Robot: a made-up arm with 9 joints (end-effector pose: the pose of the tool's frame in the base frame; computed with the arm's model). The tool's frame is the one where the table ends. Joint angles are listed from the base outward.
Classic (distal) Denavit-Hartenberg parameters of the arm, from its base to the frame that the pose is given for. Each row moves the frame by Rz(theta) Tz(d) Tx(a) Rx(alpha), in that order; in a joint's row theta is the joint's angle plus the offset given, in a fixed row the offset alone. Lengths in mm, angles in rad.
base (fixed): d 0  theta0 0  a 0  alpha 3.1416
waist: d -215.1  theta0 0  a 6.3  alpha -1.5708
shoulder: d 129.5  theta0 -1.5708  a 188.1  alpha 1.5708
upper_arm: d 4.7  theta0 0  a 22.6  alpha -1.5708
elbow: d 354.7  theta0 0  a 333.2  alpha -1.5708
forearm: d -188.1  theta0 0  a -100.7  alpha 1.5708
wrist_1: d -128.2  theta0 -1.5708  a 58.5  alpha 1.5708
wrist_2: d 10.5  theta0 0  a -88.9  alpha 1.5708
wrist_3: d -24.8  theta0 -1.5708  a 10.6  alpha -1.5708
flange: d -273.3  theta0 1.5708  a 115  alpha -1.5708
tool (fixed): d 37.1  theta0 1.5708  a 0  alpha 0
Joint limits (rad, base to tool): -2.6..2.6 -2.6..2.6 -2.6..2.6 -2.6..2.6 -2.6..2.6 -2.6..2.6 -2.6..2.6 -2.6..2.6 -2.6..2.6
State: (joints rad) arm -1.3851 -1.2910 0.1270 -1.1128 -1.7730 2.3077 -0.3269 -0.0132 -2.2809
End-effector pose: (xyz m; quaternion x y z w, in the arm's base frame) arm 0.0495 -0.2869 0.6938 -0.3351 -0.9229 0.0710 0.1760
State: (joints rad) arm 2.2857 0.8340 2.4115 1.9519 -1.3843 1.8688 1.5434 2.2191 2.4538
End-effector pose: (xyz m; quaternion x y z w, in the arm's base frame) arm -0.0404 -0.4055 0.3877 -0.1586 0.5482 0.1373 0.8096
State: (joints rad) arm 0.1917 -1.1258 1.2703 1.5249 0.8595 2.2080 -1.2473 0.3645 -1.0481
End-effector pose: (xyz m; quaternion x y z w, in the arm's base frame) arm 0.4297 -0.4444 0.0274 -0.9792 0.1849 -0.0376 0.0753
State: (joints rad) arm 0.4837 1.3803 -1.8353 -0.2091 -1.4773 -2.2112 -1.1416 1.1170 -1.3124
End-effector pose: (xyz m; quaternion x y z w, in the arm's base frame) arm 0.1004 0.0603 -0.2199 0.3297 0.1524 -0.8788 0.3094
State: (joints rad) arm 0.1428 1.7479 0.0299 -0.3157 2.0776 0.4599 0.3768 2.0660 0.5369
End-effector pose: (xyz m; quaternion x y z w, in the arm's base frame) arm 0.3665 -0.4487 0.1525 -0.2201 -0.2895 0.7029 0.6113
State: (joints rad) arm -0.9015 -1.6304 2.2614 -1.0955 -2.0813 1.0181 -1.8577 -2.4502 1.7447
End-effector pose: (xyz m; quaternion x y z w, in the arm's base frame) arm 0.1011 0.1556 0.9366 0.6163 -0.3930 0.5576 0.3935
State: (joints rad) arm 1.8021 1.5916 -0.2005 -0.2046 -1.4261 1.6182 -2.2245 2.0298 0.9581
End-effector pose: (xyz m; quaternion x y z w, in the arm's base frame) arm -0.5530 -0.6335 0.2311 -0.4989 -0.2180 -0.5277 0.6520
